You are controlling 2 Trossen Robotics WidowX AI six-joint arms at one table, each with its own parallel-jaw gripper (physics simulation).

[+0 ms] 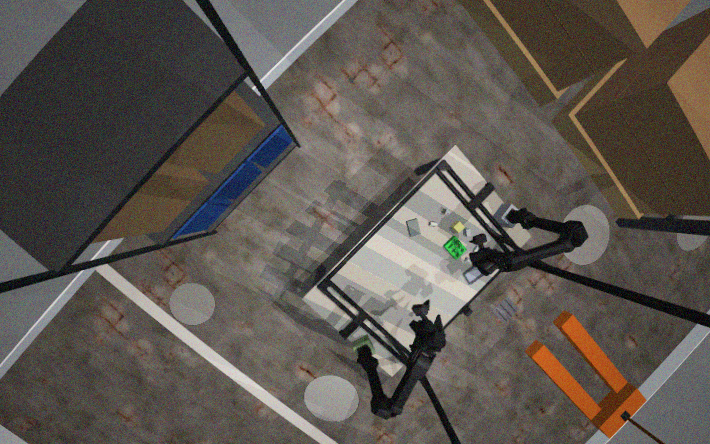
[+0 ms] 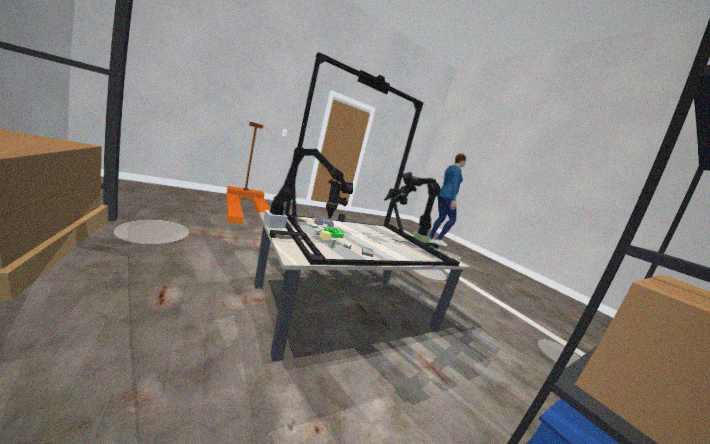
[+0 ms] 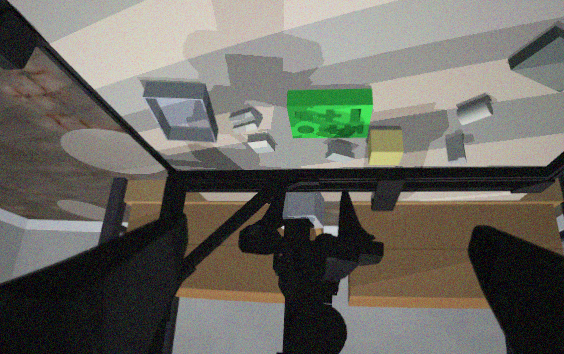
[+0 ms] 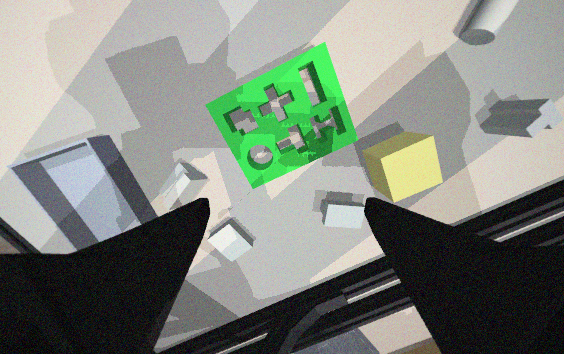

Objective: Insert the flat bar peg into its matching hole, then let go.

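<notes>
The green board (image 1: 454, 247) (image 2: 333, 232) (image 3: 330, 113) (image 4: 280, 116) lies flat on the table (image 1: 397, 260) (image 2: 292, 253). It has several shaped holes, among them a long narrow slot (image 4: 312, 84). Small pale grey pegs (image 4: 342, 212) (image 4: 229, 239) (image 4: 180, 180) lie loose beside it; I cannot tell which one is the flat bar. My right gripper (image 1: 478, 240) (image 2: 331, 211) (image 4: 288, 204) is open and empty, hanging above these pegs just off the board's edge. My left gripper (image 1: 421, 308) (image 2: 390, 196) is open and empty, held high at the other end of the table.
A yellow cube (image 1: 458, 226) (image 2: 325, 235) (image 3: 385, 147) (image 4: 403, 168) sits next to the board. A grey open tray (image 1: 472, 275) (image 3: 180, 110) and a flat grey block (image 1: 412, 226) (image 2: 367, 251) also lie on the table. A black frame (image 2: 362, 77) rings the table. A person (image 2: 450, 194) walks behind.
</notes>
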